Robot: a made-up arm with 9 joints. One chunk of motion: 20 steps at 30 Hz.
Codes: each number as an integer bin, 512 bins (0 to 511) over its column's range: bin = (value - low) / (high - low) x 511, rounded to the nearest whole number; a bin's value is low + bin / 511 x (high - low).
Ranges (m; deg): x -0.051..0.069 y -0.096..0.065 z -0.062..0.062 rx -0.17..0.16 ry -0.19..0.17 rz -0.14..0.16
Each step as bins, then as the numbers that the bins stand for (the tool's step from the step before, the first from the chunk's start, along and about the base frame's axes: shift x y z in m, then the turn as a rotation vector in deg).
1 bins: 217 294 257 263 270 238
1 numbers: -0.00004 -0.00337 0.00036 0.000 0.000 0.000
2 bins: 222 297 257 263 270 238
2 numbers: 0.00113 -0.00242 0.00036 0.000 0.000 0.000
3 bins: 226 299 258 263 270 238
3 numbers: 0.00207 -0.00179 0.00061 0.000 0.000 0.000
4 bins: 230 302 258 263 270 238
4 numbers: 0.00301 -0.00085 0.00061 0.000 0.000 0.000
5 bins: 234 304 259 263 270 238
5 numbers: 0.00395 -0.00022 0.00085 0.000 0.000 0.000
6 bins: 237 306 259 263 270 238
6 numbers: 0.00466 0.00041 0.00085 0.000 0.000 0.000
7 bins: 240 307 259 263 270 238
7 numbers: 0.00536 0.00073 0.00085 0.000 0.000 0.000
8 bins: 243 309 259 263 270 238
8 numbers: 0.00606 0.00136 0.00085 0.000 0.000 0.000
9 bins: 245 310 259 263 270 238
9 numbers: 0.00653 0.00167 0.00085 0.000 0.000 0.000
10 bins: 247 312 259 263 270 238
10 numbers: 0.00700 0.00230 0.00085 0.000 0.000 0.000
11 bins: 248 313 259 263 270 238
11 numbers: 0.00724 0.00262 0.00085 0.000 0.000 0.000
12 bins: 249 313 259 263 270 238
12 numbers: 0.00747 0.00262 0.00085 0.000 0.000 0.000
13 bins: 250 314 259 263 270 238
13 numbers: 0.00771 0.00293 0.00085 0.000 0.000 0.000
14 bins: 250 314 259 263 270 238
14 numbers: 0.00771 0.00293 0.00085 0.000 0.000 0.000
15 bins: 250 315 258 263 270 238
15 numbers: 0.00771 0.00325 0.00061 0.000 0.000 0.000
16 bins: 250 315 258 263 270 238
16 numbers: 0.00771 0.00325 0.00061 0.000 0.000 0.000
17 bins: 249 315 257 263 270 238
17 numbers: 0.00747 0.00325 0.00036 0.000 0.000 0.000
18 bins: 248 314 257 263 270 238
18 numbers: 0.00724 0.00293 0.00036 0.000 0.000 0.000
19 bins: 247 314 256 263 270 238
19 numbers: 0.00700 0.00293 0.00012 0.000 0.000 0.000
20 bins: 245 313 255 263 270 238
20 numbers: 0.00653 0.00262 -0.00012 0.000 0.000 0.000
